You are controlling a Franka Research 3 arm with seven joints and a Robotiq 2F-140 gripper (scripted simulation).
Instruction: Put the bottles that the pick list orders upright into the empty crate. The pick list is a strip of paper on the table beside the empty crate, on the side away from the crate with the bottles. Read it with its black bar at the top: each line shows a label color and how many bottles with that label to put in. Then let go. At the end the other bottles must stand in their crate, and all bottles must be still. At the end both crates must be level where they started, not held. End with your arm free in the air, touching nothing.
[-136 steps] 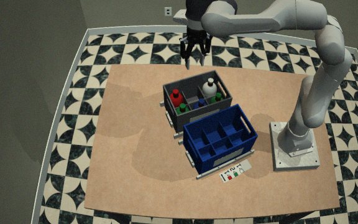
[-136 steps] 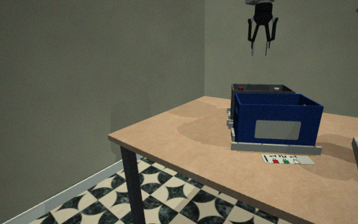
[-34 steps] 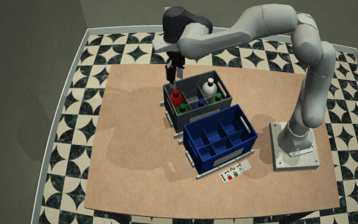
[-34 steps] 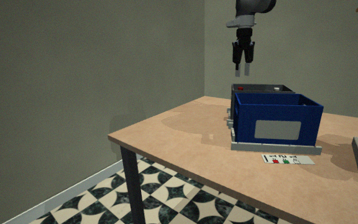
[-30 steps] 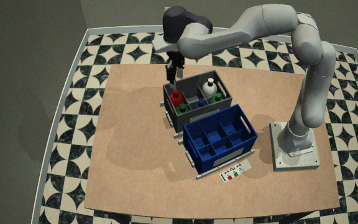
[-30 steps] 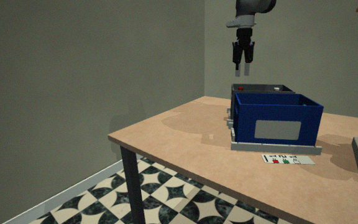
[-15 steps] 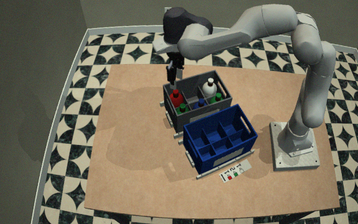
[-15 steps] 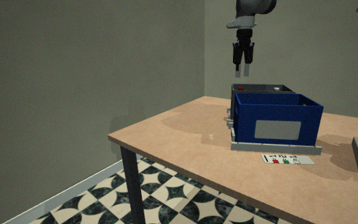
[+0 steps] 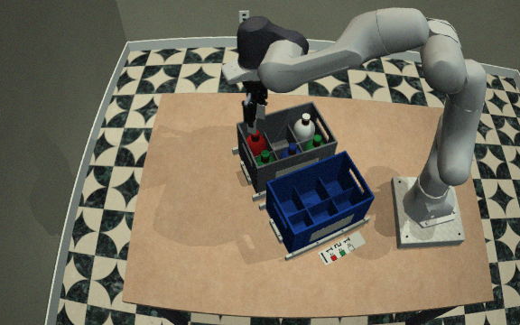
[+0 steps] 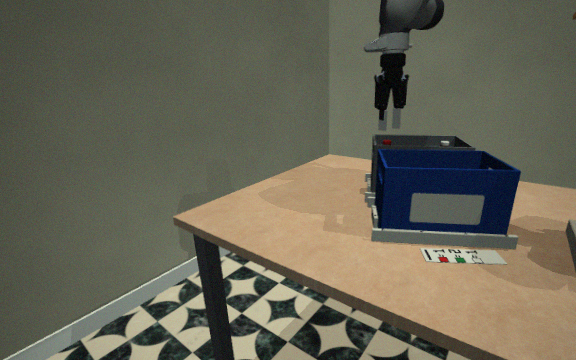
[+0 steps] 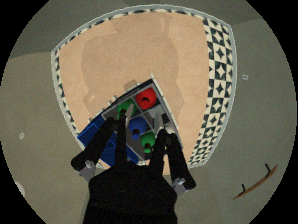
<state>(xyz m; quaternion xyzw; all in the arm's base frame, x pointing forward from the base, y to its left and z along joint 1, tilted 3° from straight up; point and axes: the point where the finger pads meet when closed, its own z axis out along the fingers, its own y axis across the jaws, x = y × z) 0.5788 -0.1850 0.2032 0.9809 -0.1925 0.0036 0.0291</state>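
My hand is 140 mm above the red bottle. The rest, counted from my hand: white bottle 160 mm behind, 70 mm to the right, 140 mm below; then grey crate 100 mm behind, 150 mm below; then blue bottle 110 mm behind, 50 mm to the left, 140 mm below.
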